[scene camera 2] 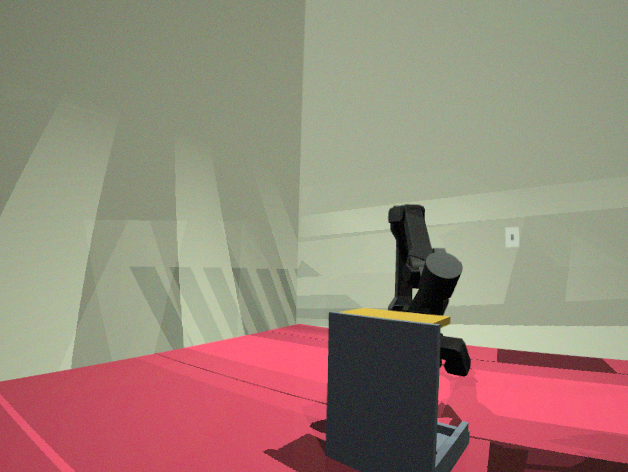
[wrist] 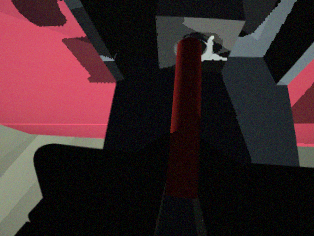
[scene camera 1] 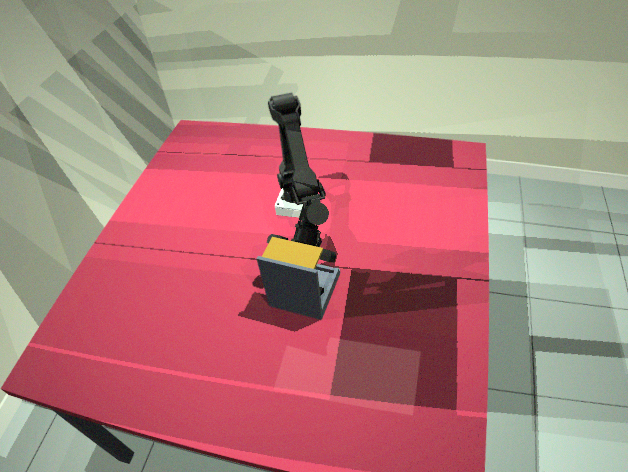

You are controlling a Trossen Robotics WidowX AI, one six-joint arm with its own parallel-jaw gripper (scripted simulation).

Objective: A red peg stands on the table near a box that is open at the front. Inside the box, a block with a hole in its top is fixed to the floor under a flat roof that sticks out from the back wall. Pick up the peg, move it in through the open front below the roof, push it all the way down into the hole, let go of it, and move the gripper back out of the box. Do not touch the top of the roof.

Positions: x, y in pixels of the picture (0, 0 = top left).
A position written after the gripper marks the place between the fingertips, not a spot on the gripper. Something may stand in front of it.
Labels:
The gripper (scene camera 1: 292, 278) carries a red peg.

